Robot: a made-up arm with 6 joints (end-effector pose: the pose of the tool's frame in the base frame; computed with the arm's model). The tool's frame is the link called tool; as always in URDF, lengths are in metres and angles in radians.
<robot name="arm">
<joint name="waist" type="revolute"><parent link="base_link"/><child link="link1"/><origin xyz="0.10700 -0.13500 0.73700"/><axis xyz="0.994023 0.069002 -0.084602"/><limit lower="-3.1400" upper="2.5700"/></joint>
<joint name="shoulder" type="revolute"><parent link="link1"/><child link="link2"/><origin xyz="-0.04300 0.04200 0.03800"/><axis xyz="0 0 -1"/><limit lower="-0.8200" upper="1.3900"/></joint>
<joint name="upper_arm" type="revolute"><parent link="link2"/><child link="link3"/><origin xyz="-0.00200 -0.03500 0.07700"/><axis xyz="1 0 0"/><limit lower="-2.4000" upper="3.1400"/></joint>
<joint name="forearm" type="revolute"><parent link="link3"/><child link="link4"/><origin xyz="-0.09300 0.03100 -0.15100"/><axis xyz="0 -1 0"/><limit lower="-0.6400" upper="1.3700"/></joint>
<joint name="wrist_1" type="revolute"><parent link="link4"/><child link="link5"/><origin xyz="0.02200 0.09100 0.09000"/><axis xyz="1 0 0"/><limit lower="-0.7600" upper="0.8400"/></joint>
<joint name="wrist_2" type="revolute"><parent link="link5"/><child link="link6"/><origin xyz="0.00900 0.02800 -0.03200"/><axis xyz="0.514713 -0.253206 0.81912"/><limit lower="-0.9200" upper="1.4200"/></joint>
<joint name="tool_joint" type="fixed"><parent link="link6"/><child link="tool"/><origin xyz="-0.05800 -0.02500 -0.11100" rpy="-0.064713 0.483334 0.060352"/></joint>
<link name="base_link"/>
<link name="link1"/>
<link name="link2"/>
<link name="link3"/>
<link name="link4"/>
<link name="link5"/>
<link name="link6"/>
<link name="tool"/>
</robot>
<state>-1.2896 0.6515 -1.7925 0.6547 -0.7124 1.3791</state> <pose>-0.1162 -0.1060 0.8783 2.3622 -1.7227 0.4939</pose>
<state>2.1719 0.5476 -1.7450 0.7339 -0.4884 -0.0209</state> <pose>-0.1610 -0.1567 0.6388 -0.1214 0.4633 0.0810</pose>
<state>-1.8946 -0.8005 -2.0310 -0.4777 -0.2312 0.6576</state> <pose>0.1493 0.0563 0.9226 2.3309 -0.0821 0.2810</pose>
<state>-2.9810 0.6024 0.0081 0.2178 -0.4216 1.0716</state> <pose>0.0798 -0.2847 0.8230 3.0815 -0.3505 -0.0050</pose>
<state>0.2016 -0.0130 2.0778 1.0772 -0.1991 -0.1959</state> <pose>-0.0037 -0.0578 1.0592 1.9883 0.0683 -0.7508</pose>
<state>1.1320 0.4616 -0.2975 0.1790 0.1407 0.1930</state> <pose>0.0065 0.0401 0.8100 0.9862 0.4660 -0.0997</pose>
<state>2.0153 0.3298 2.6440 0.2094 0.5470 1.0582</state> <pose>-0.0938 -0.4460 0.5312 -0.6079 0.9308 1.3970</pose>
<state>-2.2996 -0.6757 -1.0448 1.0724 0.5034 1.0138</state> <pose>0.0791 -0.2391 0.8755 1.2408 -1.9211 -1.5994</pose>
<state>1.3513 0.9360 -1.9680 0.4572 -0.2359 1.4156</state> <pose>-0.1993 -0.2097 0.7036 0.1270 1.0402 1.3743</pose>
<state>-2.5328 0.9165 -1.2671 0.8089 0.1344 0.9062</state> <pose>-0.0661 -0.2106 0.8584 2.7072 -0.5005 0.4188</pose>
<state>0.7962 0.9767 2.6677 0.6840 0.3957 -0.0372</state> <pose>-0.0584 -0.3524 1.0564 -2.0503 1.4069 0.9757</pose>
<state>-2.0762 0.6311 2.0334 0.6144 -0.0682 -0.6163</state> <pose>-0.0264 0.0315 0.4220 0.0127 -0.4603 -0.1421</pose>
